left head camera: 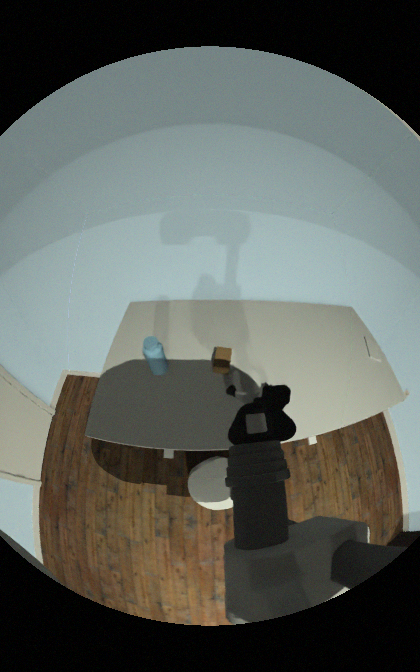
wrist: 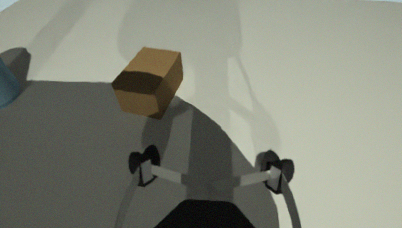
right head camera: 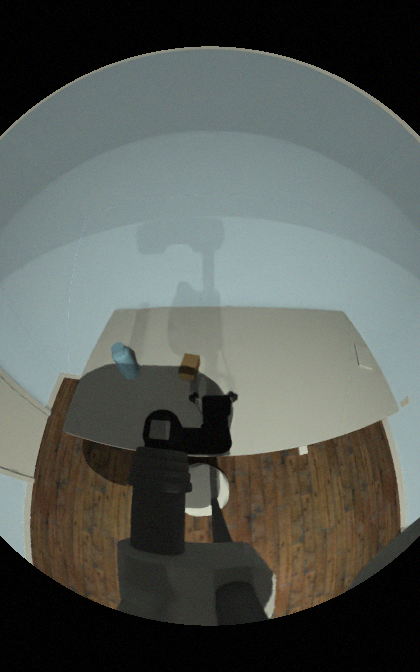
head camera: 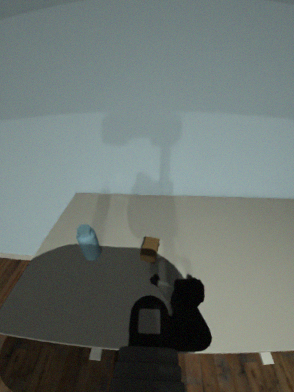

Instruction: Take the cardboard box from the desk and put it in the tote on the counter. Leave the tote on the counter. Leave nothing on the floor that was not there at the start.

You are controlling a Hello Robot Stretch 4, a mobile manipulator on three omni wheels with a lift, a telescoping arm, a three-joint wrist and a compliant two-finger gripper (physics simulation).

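Places are measured from the robot's base along level axes (x back, y right, z up), in metres.
Where they show: gripper, between the fingertips: [wrist: 210,161] [head camera: 172,278].
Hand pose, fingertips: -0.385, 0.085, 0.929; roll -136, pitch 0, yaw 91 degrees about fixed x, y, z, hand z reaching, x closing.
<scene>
Things, the pixels of their top centre, and the offset from my fingertips, as dx, dy, dz. Level surfaces: height alone.
- brown cardboard box, centre of its top: [wrist: 148,66] [head camera: 150,245] -0.112, -0.090, +0.044
- beige desk, height of its surface: dz -0.006
- blue bottle, centre of its top: [head camera: 83,229] -0.089, -0.336, +0.159
The brown cardboard box [head camera: 150,249] [left head camera: 222,360] [right head camera: 189,366] [wrist: 150,82] sits on the beige desk [head camera: 240,250] [left head camera: 310,350] [right head camera: 290,360] [wrist: 340,100], partly in shadow. My gripper [head camera: 172,280] [left head camera: 248,389] [right head camera: 213,397] [wrist: 210,161] is open and empty, with its two fingertips wide apart above the desk. In the wrist view the box lies beyond the fingertips and to the left, above the left fingertip in the picture, and apart from it. The tote and the counter do not show in these views.
A blue bottle [head camera: 88,243] [left head camera: 155,356] [right head camera: 125,360] [wrist: 6,87] stands on the desk left of the box. A blue wall rises behind the desk. A round white object [left head camera: 210,485] [right head camera: 202,492] is near the desk's front edge, low over the wooden floor [left head camera: 140,540] [right head camera: 320,510].
</scene>
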